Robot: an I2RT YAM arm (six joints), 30 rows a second.
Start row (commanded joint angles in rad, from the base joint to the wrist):
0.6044 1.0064 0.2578 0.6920 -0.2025 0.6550
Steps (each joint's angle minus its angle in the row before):
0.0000 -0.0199 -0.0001 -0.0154 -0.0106 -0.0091
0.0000 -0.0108 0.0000 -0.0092 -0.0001 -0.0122
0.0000 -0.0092 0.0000 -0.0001 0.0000 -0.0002
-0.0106 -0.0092 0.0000 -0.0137 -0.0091 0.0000
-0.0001 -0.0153 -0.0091 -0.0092 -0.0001 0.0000
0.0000 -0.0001 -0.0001 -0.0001 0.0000 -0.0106
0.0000 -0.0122 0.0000 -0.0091 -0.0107 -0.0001
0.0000 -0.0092 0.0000 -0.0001 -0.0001 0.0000
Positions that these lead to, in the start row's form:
0.6044 0.9865 0.2577 0.6766 -0.2131 0.6459
0.6044 0.9757 0.2577 0.6674 -0.2132 0.6337
0.6044 0.9665 0.2577 0.6673 -0.2132 0.6335
0.5938 0.9573 0.2577 0.6536 -0.2223 0.6335
0.5937 0.9420 0.2486 0.6444 -0.2224 0.6335
0.5937 0.9419 0.2485 0.6443 -0.2224 0.6229
0.5937 0.9297 0.2485 0.6352 -0.2331 0.6228
0.5937 0.9205 0.2485 0.6351 -0.2332 0.6228

